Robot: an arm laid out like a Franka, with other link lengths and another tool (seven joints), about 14 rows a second.
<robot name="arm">
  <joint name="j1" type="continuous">
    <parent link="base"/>
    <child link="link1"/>
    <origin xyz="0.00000 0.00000 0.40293" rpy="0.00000 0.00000 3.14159"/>
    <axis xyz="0 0 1"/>
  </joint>
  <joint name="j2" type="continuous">
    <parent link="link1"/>
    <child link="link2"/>
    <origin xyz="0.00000 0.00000 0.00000" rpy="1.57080 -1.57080 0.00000"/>
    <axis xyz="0 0 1"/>
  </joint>
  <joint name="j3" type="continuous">
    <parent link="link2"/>
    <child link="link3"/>
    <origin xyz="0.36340 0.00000 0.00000" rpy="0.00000 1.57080 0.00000"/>
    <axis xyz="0 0 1"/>
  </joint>
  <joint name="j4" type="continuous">
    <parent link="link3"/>
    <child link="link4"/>
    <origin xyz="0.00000 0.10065 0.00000" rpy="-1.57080 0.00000 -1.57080"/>
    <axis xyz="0 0 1"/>
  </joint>
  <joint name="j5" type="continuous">
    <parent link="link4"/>
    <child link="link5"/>
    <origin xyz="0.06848 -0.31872 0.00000" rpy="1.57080 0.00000 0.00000"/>
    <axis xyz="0 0 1"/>
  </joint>
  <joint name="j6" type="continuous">
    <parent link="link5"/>
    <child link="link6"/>
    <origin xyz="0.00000 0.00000 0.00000" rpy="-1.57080 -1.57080 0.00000"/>
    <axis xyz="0 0 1"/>
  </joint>
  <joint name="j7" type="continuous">
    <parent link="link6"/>
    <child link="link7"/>
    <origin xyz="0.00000 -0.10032 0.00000" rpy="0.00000 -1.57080 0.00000"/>
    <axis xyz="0 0 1"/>
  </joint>
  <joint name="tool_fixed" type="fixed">
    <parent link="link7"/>
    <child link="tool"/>
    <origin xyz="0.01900 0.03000 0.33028" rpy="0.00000 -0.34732 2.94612"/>
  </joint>
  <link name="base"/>
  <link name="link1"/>
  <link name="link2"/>
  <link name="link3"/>
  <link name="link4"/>
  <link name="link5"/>
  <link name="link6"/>
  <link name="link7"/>
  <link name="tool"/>
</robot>
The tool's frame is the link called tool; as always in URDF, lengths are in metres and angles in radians. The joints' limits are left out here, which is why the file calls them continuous.
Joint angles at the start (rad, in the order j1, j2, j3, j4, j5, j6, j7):
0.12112 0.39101 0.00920 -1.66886 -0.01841 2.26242 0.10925
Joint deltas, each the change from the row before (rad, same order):
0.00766 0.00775 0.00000 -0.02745 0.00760 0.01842 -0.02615
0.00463 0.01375 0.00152 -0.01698 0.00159 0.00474 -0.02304
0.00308 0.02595 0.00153 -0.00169 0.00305 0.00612 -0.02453
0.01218 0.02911 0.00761 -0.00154 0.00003 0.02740 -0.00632
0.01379 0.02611 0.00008 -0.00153 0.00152 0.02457 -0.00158
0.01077 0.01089 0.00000 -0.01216 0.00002 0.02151 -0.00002
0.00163 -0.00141 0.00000 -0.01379 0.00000 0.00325 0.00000
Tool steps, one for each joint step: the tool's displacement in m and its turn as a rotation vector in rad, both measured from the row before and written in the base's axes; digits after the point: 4 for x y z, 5 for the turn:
-0.0065 0.0052 -0.0150 -0.00048 0.01708 0.02990
-0.0073 0.0028 -0.0159 -0.00547 0.02556 0.02800
-0.0024 0.0027 -0.0172 -0.00327 0.02130 0.02711
0.0018 0.0135 -0.0169 0.00247 0.00361 0.02522
0.0011 0.0100 -0.0153 0.00104 0.00329 0.01443
-0.0019 0.0071 -0.0098 -0.00002 0.00156 0.01077
-0.0052 0.0002 -0.0043 -0.00175 0.00896 0.00174

